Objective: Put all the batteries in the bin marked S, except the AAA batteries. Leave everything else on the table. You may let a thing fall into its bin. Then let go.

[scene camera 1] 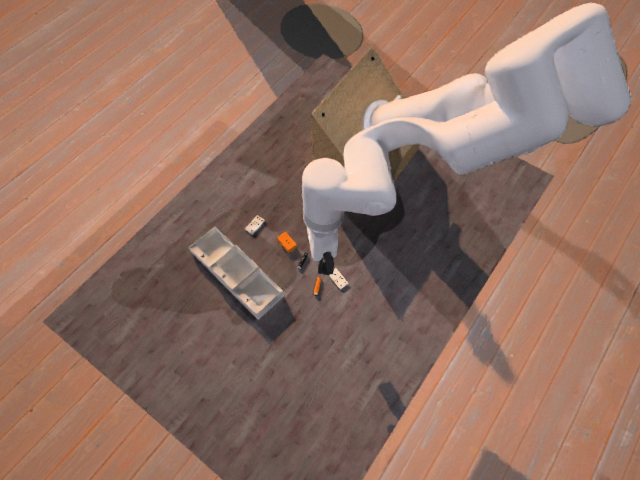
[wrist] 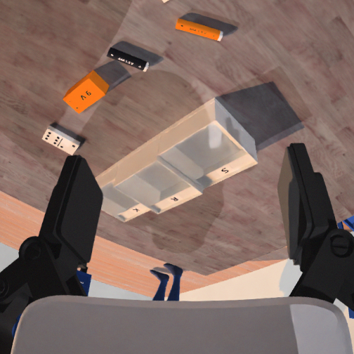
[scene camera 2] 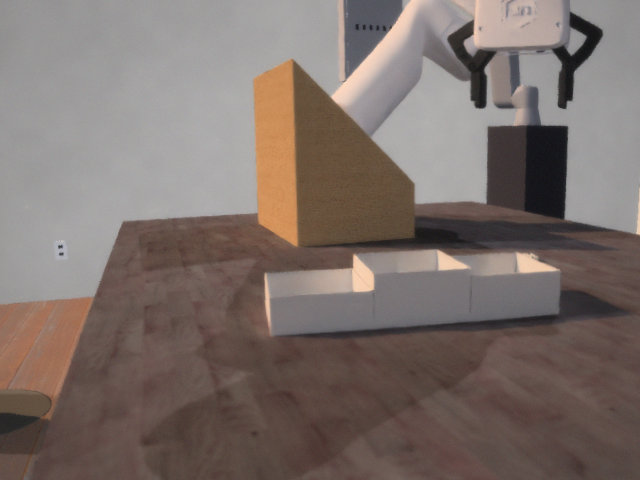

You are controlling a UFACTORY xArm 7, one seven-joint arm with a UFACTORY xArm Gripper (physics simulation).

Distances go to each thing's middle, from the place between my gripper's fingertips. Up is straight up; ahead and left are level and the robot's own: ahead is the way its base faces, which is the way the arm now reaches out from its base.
Right now the orange 9 V battery (wrist: 90,88) is 60 mm behind my hand, 130 mm to the right of it and 180 mm below it. The rest, counted from my hand: three joined white bins (scene camera 2: 426,287): 80 mm ahead, 200 mm to the right, 160 mm below.
